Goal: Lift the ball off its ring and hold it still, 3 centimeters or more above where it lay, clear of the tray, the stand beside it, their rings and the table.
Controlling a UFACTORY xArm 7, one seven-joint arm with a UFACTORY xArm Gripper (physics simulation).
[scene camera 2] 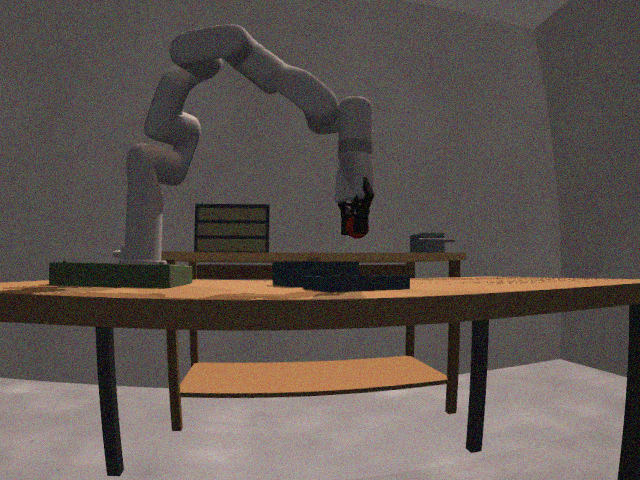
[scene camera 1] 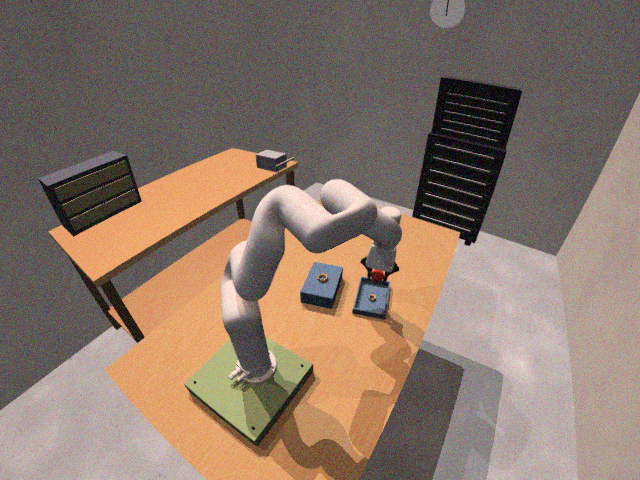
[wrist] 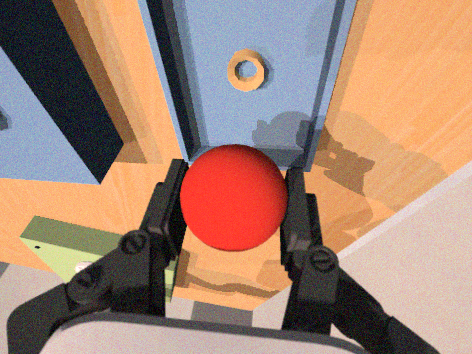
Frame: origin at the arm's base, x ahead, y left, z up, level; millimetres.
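Seen in the pictures: gripper, fingertip midpoint: (scene camera 2: 354,234) (scene camera 1: 376,280) (wrist: 236,180); arm's base at its link origin: (scene camera 2: 142,264) (scene camera 1: 256,365).
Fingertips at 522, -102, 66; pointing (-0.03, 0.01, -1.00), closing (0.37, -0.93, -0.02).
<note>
Pixels of each thing's top centre, then the offset from my fingertips to it, as dx, dy, dz. "*": a spot on its surface instead.
- red ball at its top centre: (wrist: 226,246) (scene camera 2: 357,215) (scene camera 1: 378,270) +7, +3, +41
- blue tray at its top centre: (wrist: 243,82) (scene camera 2: 355,276) (scene camera 1: 372,294) +4, +7, -88
- tan ring at a spot on its surface: (wrist: 232,70) (scene camera 1: 369,296) * +1, +17, -104
The red ball (scene camera 1: 378,275) (scene camera 2: 356,227) (wrist: 233,198) is between the two black fingers of my gripper (scene camera 1: 379,276) (scene camera 2: 355,226) (wrist: 236,180), which is shut on it. In the second scene view the ball hangs well above the blue tray (scene camera 1: 369,314) (scene camera 2: 382,282) (wrist: 295,30), with a clear gap under it. A tan ring (scene camera 1: 368,299) (wrist: 232,70) lies bare on the tray floor. The blue stand (scene camera 1: 317,298) (scene camera 2: 315,267) (wrist: 40,145) is beside the tray, apart from the ball, with its own ring (scene camera 1: 318,280) on top.
The tray and stand are on the wooden table (scene camera 1: 330,341) (scene camera 2: 232,310). The arm's green base plate (scene camera 1: 211,387) (scene camera 2: 108,274) (wrist: 55,255) is on the same table. A second table (scene camera 1: 196,191) behind holds a drawer cabinet (scene camera 1: 95,193) (scene camera 2: 232,228) and a small grey box (scene camera 1: 270,160) (scene camera 2: 428,242).
</note>
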